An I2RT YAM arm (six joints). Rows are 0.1 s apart.
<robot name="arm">
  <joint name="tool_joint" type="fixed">
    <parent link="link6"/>
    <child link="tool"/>
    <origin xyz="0 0 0" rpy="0 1.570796 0"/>
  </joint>
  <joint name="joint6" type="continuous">
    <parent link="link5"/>
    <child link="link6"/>
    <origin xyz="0.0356 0 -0.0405"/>
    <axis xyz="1 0 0"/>
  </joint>
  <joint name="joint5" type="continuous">
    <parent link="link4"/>
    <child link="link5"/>
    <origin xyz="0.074 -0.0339 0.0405"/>
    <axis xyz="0 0 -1"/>
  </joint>
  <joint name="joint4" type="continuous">
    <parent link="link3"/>
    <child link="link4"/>
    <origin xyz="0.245 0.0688 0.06"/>
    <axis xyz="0 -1 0"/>
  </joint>
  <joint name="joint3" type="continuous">
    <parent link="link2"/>
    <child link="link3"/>
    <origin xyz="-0.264 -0.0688 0"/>
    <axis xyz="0 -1 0"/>
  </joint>
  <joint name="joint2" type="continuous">
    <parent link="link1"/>
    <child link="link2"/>
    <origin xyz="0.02 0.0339 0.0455"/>
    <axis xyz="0 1 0"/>
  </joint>
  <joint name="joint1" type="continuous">
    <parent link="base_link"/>
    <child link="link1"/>
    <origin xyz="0 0 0.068"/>
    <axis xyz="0 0 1"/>
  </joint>
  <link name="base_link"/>
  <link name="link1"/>
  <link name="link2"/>
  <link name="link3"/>
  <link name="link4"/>
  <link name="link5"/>
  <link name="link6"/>
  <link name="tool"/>
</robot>
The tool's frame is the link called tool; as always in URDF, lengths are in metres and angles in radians. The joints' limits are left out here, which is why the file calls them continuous.
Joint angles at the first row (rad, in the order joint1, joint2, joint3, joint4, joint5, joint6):
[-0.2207, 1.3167, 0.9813, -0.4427, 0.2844, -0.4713]
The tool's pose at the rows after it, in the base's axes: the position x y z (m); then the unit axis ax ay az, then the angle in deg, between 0 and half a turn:
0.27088 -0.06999 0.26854 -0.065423 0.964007 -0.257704 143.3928
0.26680 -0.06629 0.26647 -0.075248 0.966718 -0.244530 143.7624
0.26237 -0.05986 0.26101 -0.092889 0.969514 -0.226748 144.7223
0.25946 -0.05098 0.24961 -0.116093 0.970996 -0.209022 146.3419
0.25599 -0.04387 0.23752 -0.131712 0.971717 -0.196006 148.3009
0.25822 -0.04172 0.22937 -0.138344 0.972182 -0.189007 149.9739
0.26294 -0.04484 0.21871 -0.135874 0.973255 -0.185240 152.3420
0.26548 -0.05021 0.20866 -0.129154 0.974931 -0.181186 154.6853
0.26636 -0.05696 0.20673 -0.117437 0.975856 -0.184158 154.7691
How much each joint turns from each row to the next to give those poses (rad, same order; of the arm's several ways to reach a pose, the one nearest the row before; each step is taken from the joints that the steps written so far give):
[0.0019, -0.0062, -0.0034, -0.0126, -0.0134, 0.0046]
[0.0073, -0.0144, -0.0130, -0.0187, -0.0213, -0.0012]
[0.0167, -0.0130, -0.0213, -0.0221, -0.0245, -0.0050]
[0.0287, -0.0015, -0.0344, -0.0088, -0.0167, -0.0068]
[0.0240, 0.0015, -0.0354, -0.0065, -0.0058, -0.0004]
[0.0092, 0.0244, -0.0069, -0.0019, -0.0011, 0.0000]
[-0.0088, 0.0443, -0.0004, 0.0038, 0.0034, 0.0000]
[-0.0183, 0.0377, -0.0023, 0.0004, 0.0004, 0.0000]
[-0.0241, 0.0103, -0.0003, 0.0137, -0.0004, -0.0004]

